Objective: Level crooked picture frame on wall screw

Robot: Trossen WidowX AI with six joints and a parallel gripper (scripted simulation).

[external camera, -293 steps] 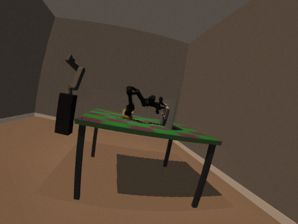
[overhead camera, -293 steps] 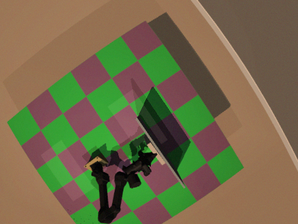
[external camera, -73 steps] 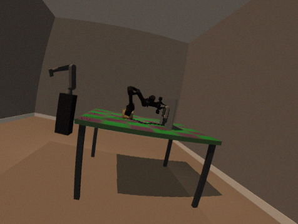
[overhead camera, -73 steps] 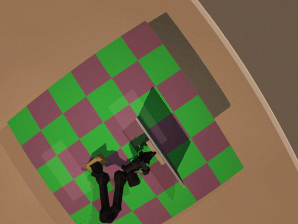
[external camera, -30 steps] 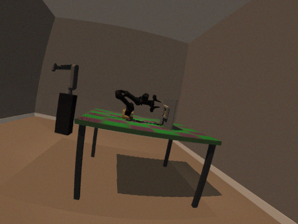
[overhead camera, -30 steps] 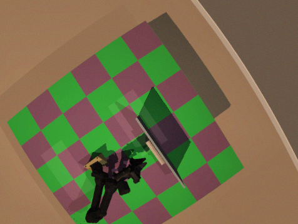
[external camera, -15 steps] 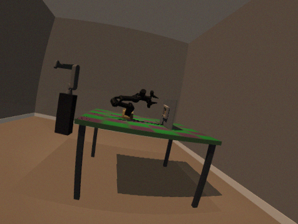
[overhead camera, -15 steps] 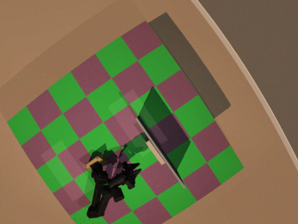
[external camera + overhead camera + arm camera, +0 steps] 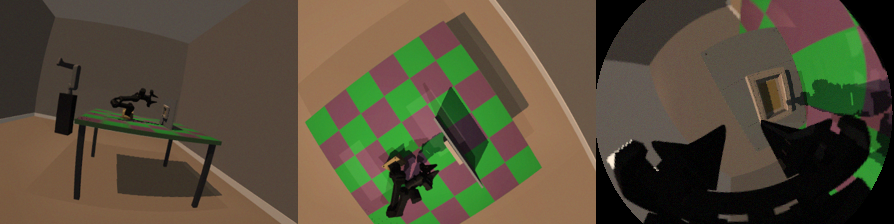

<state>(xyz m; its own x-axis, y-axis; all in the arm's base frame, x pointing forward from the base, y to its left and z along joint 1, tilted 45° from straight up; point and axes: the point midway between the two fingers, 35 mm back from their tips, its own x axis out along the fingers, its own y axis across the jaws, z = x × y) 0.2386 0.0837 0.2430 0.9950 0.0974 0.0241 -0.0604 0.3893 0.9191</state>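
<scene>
Right now my gripper tip is 12 cm short of the picture frame, 11 cm above it and 2 cm to the right of it. The rest, counted from my gripper tip: grey wall panel (13 cm ahead, 12 cm below, 1 cm to the left).
</scene>
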